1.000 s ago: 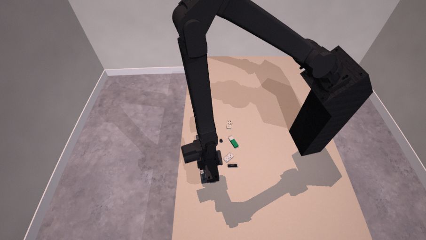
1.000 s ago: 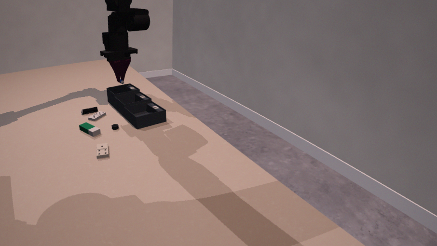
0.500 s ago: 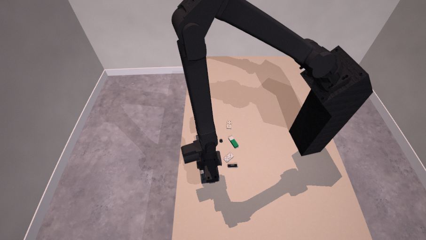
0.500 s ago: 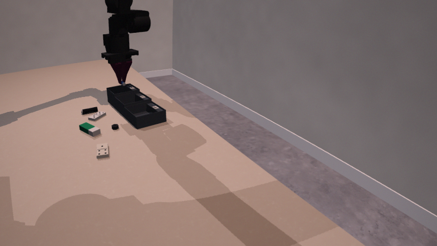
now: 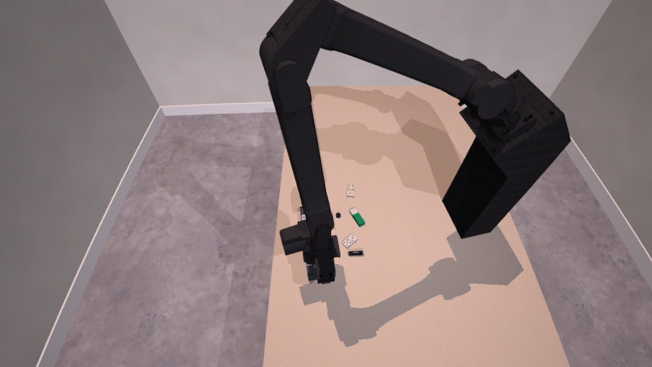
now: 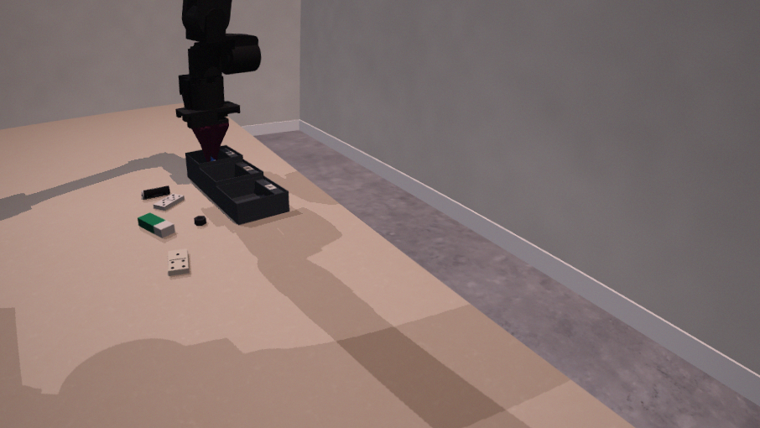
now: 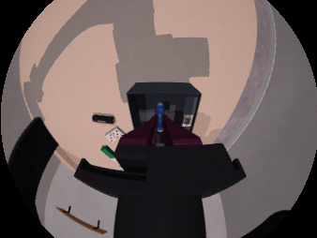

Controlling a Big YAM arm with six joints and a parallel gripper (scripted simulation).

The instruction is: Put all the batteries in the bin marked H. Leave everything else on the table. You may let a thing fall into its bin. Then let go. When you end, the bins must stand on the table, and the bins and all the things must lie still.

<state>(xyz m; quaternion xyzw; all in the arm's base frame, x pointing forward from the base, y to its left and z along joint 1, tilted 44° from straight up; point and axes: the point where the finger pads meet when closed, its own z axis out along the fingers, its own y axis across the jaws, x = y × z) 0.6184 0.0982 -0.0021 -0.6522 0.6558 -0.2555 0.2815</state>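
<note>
My hand is 11 cm past the black battery, 2 cm to the left of it and 3 cm above it. The rest, counted from my hand: blue battery: 1 cm below; black button cell: 8 cm behind, 17 cm to the right, 4 cm below; three joined black bins: 1 cm ahead, 8 cm to the right, 2 cm below.
</note>
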